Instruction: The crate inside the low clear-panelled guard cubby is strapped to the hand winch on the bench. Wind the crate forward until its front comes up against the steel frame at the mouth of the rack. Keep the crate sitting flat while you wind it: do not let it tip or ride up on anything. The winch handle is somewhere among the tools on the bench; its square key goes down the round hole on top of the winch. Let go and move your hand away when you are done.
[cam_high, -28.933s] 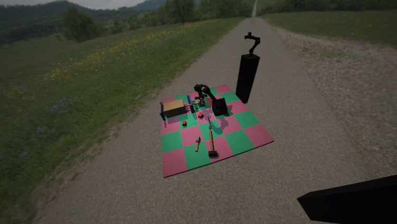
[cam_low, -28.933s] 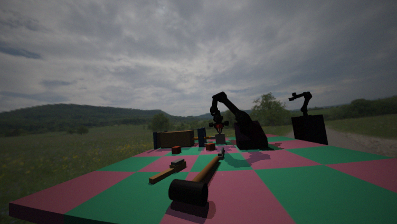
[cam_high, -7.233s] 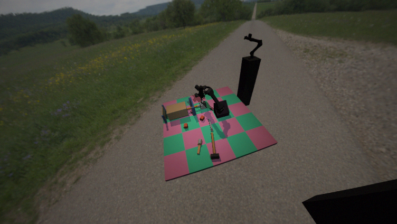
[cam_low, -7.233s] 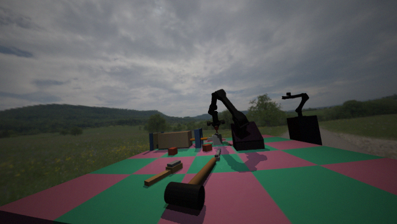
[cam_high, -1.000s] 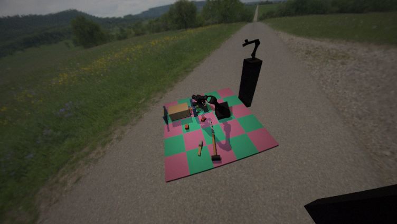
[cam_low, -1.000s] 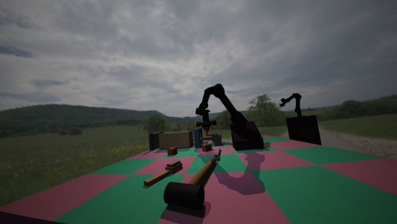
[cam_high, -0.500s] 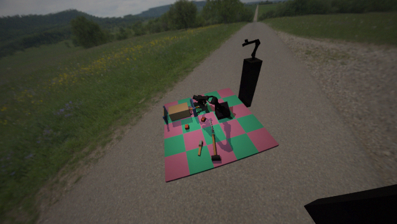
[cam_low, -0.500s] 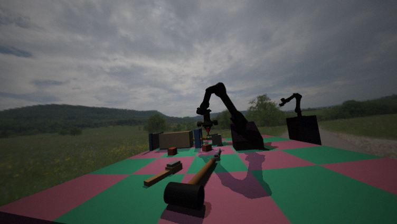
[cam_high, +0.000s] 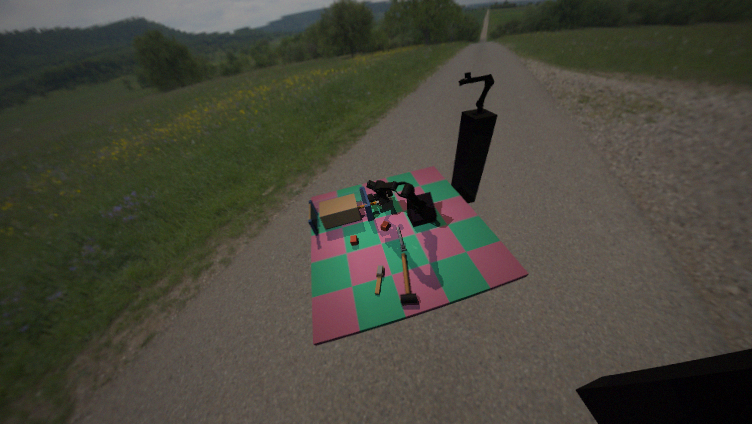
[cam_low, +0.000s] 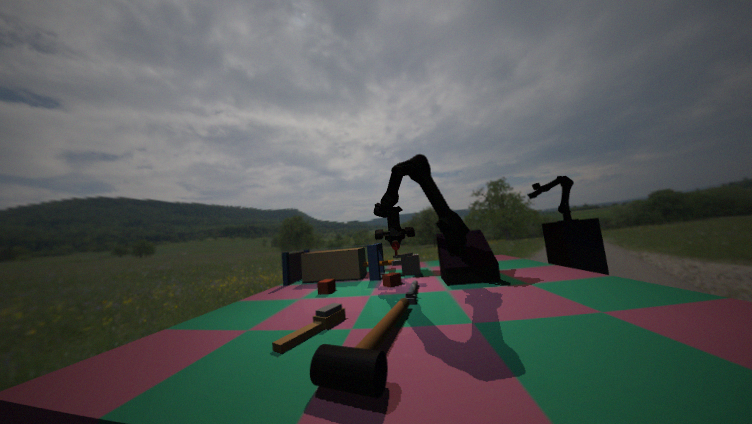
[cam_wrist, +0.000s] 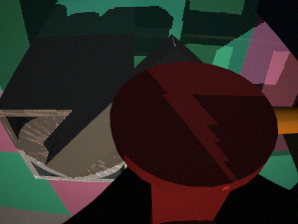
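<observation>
Now: gripper tip 100 mm short of the frame, 60 mm to the left of it and 30 mm above it. Also, from my gripper tip: grey winch 100 mm below, 80 mm behind, 70 mm to the right; red knob 20 mm to the left; winch handle 30 mm below, 20 mm behind, 10 mm to the right.
</observation>
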